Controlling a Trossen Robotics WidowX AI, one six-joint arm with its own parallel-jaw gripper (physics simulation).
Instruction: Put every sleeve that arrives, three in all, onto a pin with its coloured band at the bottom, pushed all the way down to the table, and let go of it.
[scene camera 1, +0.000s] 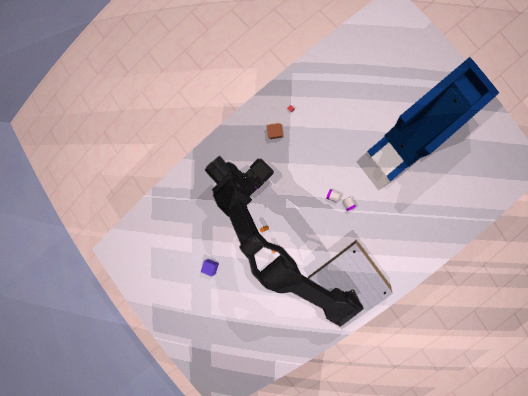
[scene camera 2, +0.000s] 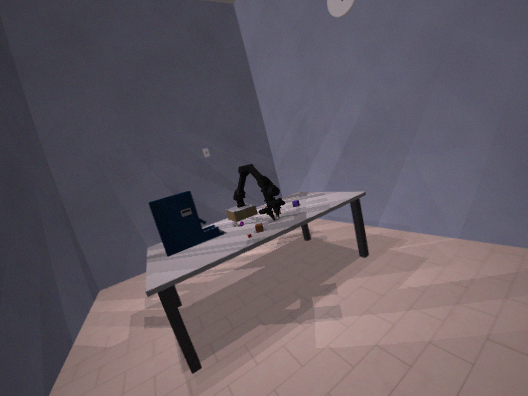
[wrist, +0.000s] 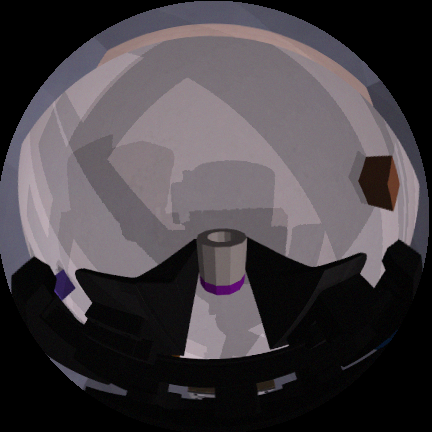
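Note:
A pale grey sleeve (wrist: 222, 260) with a purple band stands upright between my fingertips in the wrist view, its band at the lower end and its open end up. My gripper (scene camera 1: 253, 185) (scene camera 2: 274, 218) (wrist: 220, 243) is shut on it, with a finger against each side. Whether the sleeve touches the table is unclear. Two more white sleeves with purple bands, one (scene camera 1: 333, 195) and another (scene camera 1: 349, 204), appear to lie on their sides right of the gripper in the first scene view. Two orange pins, one (scene camera 1: 264, 228) and another (scene camera 1: 273, 251), show beside the arm, the second partly hidden by it.
A brown block (scene camera 1: 275, 131) (scene camera 2: 259, 228) (wrist: 377, 182) and a small red cube (scene camera 1: 291, 108) (scene camera 2: 249, 235) are beyond the gripper. A purple cube (scene camera 1: 210, 267) (scene camera 2: 296, 203) (wrist: 64, 285) lies left of the arm. A blue chute (scene camera 1: 435, 95) (scene camera 2: 172, 230) and a grey-topped box (scene camera 1: 362, 270) (scene camera 2: 242, 214) stand to the right.

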